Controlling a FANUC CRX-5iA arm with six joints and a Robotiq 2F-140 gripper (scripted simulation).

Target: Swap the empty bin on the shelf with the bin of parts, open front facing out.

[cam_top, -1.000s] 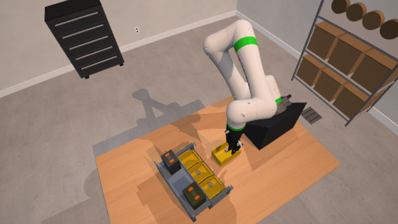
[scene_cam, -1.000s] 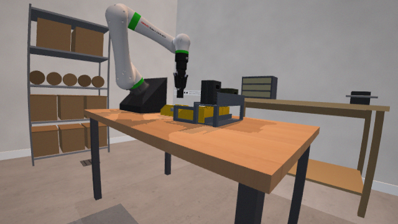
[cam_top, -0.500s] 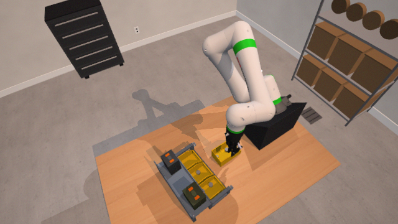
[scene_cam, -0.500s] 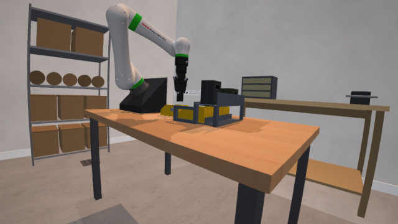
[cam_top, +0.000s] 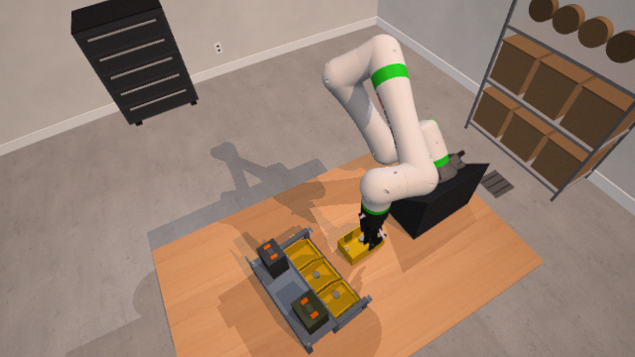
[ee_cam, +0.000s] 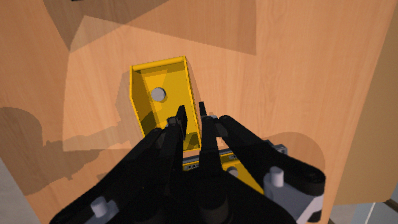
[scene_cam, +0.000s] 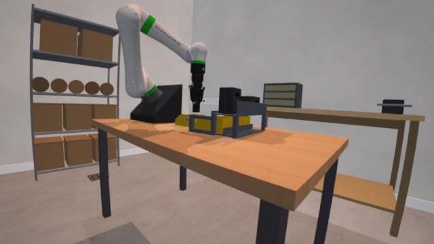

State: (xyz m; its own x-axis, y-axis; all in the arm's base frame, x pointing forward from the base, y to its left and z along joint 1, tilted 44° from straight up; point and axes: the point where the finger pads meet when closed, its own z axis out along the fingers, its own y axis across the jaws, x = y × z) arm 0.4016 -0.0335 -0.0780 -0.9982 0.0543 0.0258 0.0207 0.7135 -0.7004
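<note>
Now: the grey round part 11 cm below my hand, 7 cm to the right of it and 3 cm behind it. The rest, counted from my hand: grey shelf: 27 cm ahead, 5 cm below, 2 cm to the right.
</note>
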